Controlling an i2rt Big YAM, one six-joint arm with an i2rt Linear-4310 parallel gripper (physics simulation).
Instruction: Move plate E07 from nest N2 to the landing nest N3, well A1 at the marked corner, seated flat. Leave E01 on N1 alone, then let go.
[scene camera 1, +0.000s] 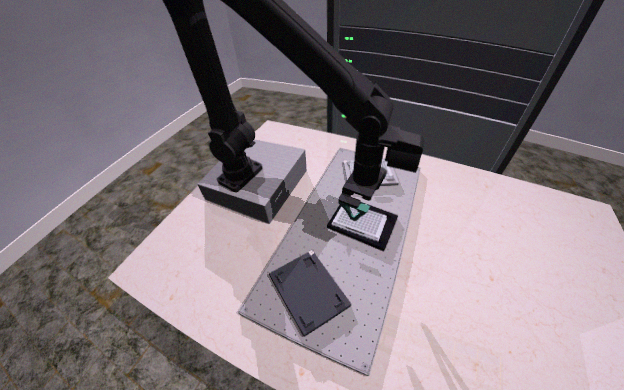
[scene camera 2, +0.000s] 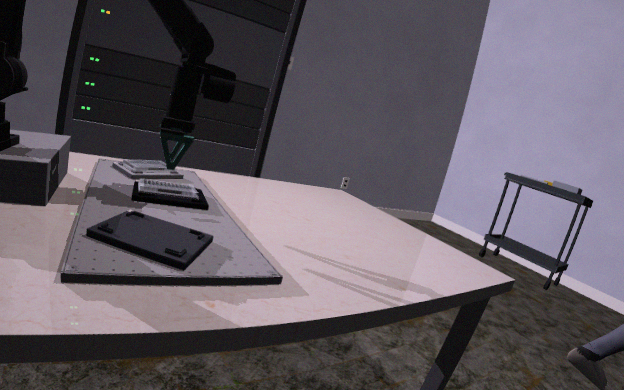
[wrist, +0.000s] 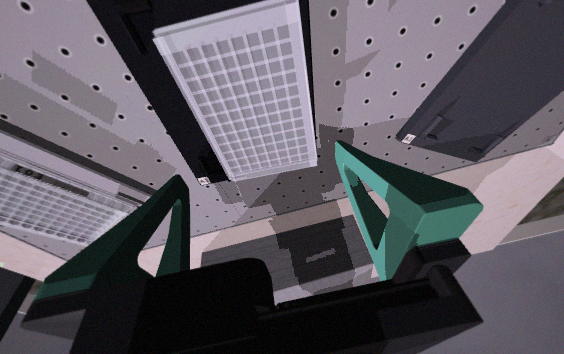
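Plate E07 (scene camera 1: 364, 225) (scene camera 2: 167, 189) (wrist: 250, 105), clear and gridded, lies on the black nest N2 (scene camera 1: 390, 231) (scene camera 2: 170, 201) (wrist: 165, 115); whether it is fully flat I cannot tell. My gripper (scene camera 1: 356, 217) (scene camera 2: 171, 167) (wrist: 259, 164) is open and empty, its green fingertips above E07 and apart from it. The dark landing nest N3 (scene camera 1: 310, 295) (scene camera 2: 150, 237) (wrist: 490, 75) is empty, with a white mark (scene camera 1: 311, 253) (wrist: 408, 138) at one corner. Plate E01 (scene camera 2: 145, 165) (wrist: 55, 200) sits on the pale nest N1 at the far end, partly hidden by the arm in scene camera 1.
The nests stand on a perforated board (scene camera 1: 360, 320) (scene camera 2: 240, 267). The arm's base stands on a grey block (scene camera 1: 270, 165) (scene camera 2: 25, 175) beside it. A server rack (scene camera 1: 330, 60) (scene camera 2: 67, 75) rises behind the table. A cart (scene camera 2: 525, 182) stands by the right wall.
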